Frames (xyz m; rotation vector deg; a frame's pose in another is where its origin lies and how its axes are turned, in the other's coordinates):
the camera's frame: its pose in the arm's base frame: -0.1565 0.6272 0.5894 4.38 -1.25 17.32
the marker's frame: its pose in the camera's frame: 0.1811 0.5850 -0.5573 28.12 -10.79 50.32
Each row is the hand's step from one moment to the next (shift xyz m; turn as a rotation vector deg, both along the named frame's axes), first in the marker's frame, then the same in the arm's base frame.
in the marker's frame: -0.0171 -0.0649 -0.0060 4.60 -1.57 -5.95
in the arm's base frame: 0.0509 -0.0274 -0.0347 2.19 6.44 -3.57
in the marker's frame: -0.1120 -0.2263 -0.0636 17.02 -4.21 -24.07
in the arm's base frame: 0.1493 -0.1161 -0.1790 6.28 25.30 -14.39
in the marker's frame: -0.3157 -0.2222 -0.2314 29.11 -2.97 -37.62
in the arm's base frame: 0.0364 -0.1943 -0.4043 7.55 42.51 -20.18
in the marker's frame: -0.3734 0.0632 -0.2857 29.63 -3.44 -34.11
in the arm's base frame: -0.2534 -0.1406 -0.3756 8.79 41.00 -17.19
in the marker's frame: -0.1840 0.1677 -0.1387 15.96 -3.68 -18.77
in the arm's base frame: -0.2478 -0.0356 -0.1361 6.31 21.82 -10.22
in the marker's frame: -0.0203 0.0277 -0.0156 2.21 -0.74 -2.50
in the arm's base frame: -0.0357 -0.0014 -0.0121 1.10 2.91 -1.41
